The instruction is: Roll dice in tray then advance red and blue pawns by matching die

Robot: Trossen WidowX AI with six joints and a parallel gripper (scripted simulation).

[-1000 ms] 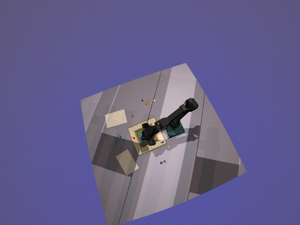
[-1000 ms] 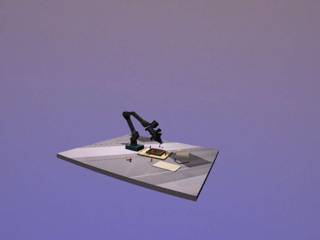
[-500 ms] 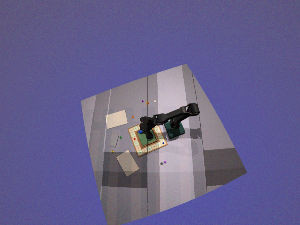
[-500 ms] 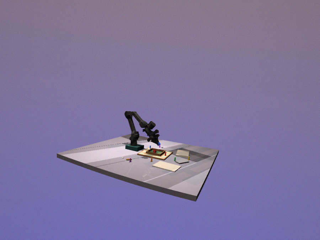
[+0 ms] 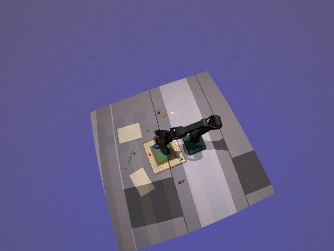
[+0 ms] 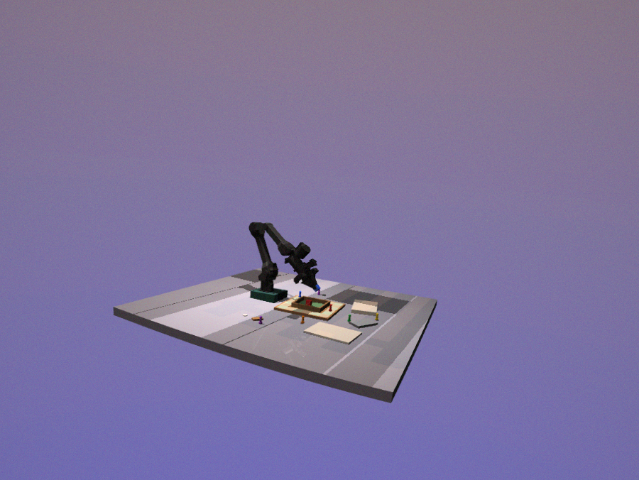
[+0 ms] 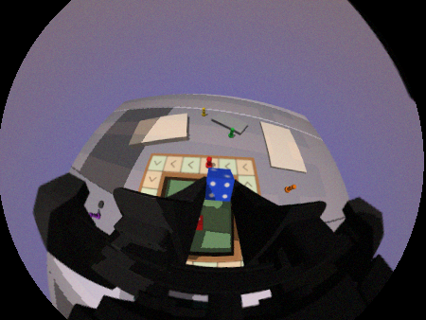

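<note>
The red pawn lies 9 cm below my gripper tip, 7 cm ahead of it and 3 cm to the left of it. Round my gripper tip: green pawn 20 cm ahead, 10 cm below, 1 cm to the right; then orange pawn 19 cm to the right, 10 cm below, 6 cm ahead; then green tray 11 cm below, 4 cm behind, 2 cm to the left.
</note>
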